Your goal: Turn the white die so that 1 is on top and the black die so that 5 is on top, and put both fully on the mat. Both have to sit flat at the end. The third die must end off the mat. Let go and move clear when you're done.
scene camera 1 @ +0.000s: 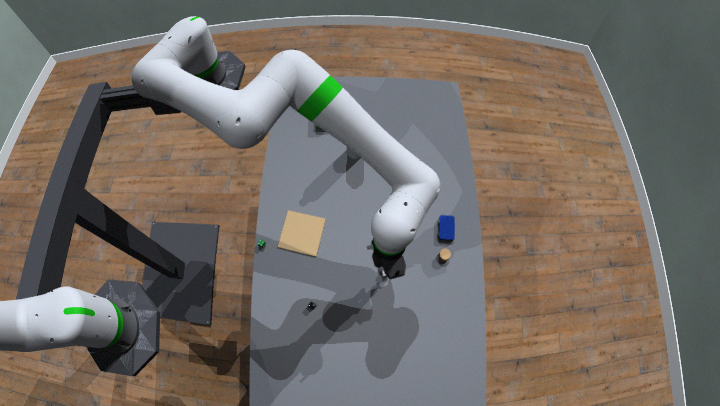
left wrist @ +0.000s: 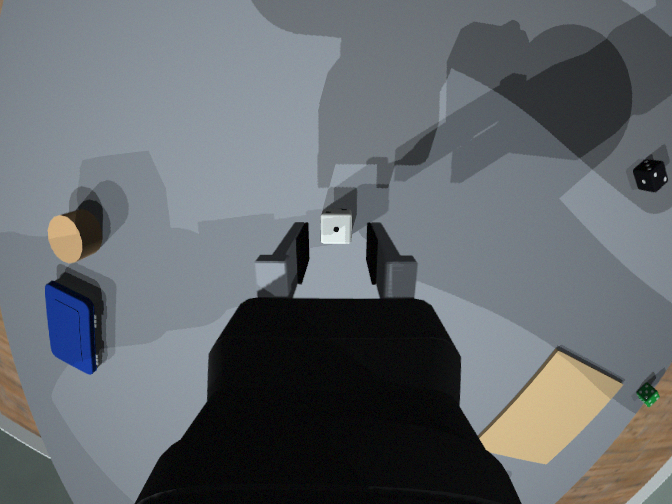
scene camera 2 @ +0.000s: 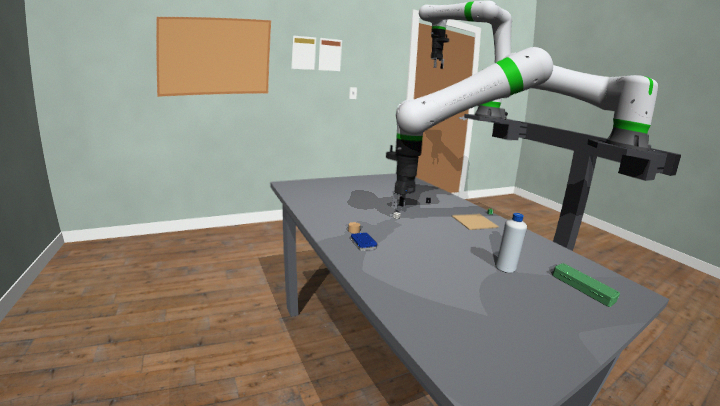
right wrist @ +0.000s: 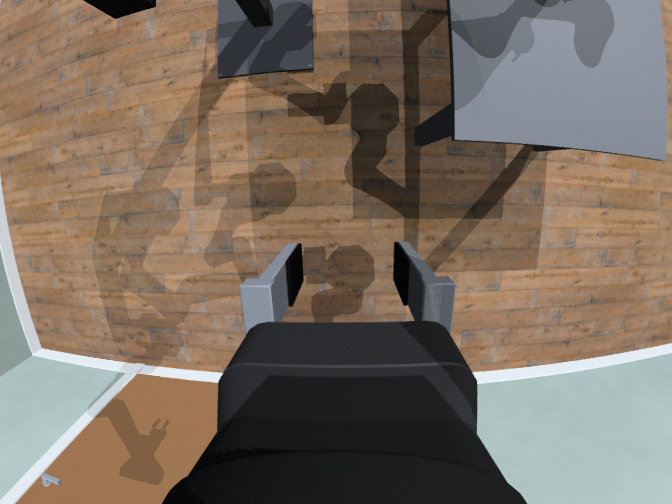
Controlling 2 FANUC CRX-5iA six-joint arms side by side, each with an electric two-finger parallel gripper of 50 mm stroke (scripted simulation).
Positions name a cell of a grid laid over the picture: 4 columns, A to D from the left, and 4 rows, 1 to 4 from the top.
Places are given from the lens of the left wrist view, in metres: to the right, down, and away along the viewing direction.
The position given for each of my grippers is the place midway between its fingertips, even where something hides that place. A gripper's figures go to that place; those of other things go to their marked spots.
my left gripper (left wrist: C2): 0.00, -0.01, 0.17
tan mat (left wrist: D4): 0.24, 0.15, 0.26
tan cylinder (left wrist: A2): -0.20, -0.01, 0.19
The marked spots on the tan mat and the tan cylinder are 0.48 m apart.
